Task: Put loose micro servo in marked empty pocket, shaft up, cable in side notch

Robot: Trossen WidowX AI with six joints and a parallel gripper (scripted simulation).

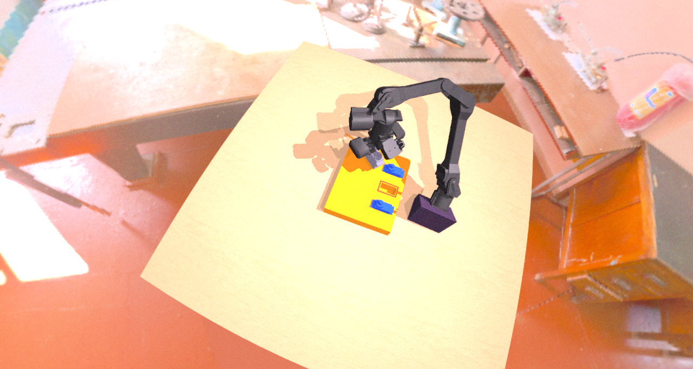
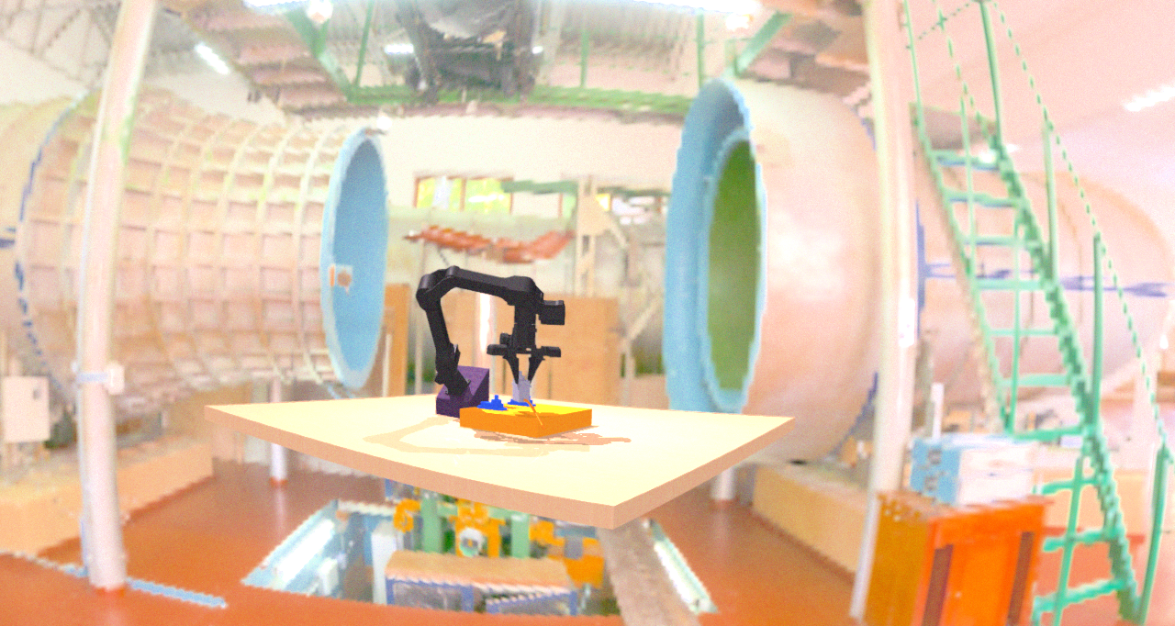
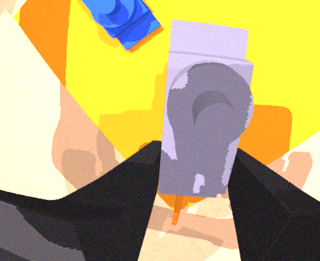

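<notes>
Right now my gripper tip is 100 mm above the deck and 80 mm to the right of it.
</notes>
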